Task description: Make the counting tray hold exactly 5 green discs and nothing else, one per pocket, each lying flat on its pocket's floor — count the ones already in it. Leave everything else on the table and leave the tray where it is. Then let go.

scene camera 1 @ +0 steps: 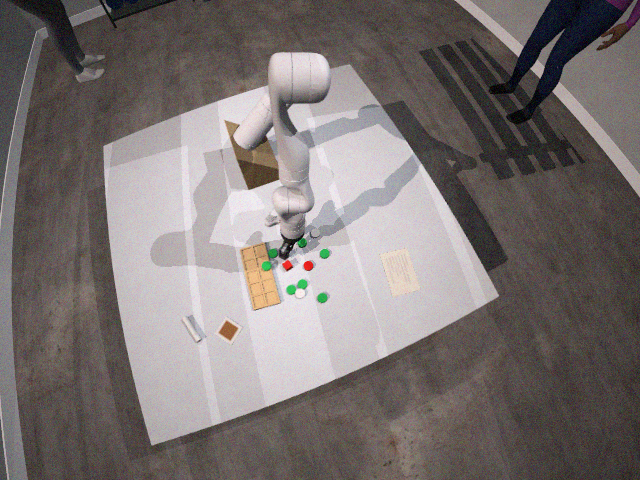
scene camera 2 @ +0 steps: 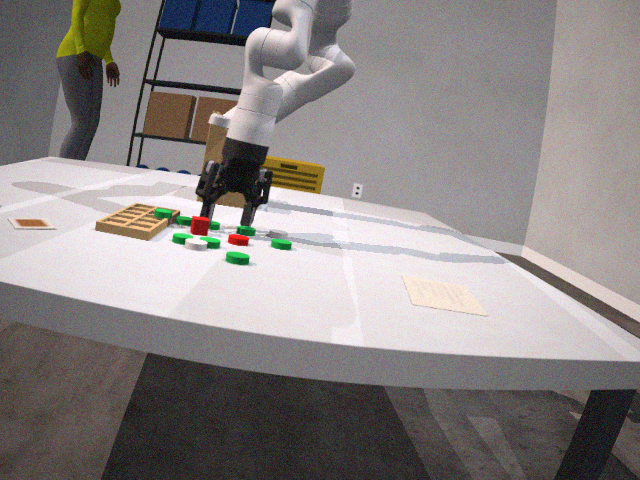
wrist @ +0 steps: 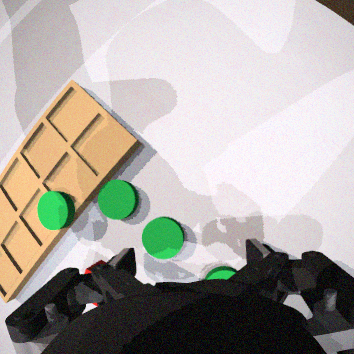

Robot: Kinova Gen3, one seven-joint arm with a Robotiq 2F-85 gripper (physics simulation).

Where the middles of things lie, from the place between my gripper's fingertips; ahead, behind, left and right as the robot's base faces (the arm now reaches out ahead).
My gripper is now 130 mm to the left of the wooden counting tray [scene camera 2: 137, 221] and 80 mm short of it.
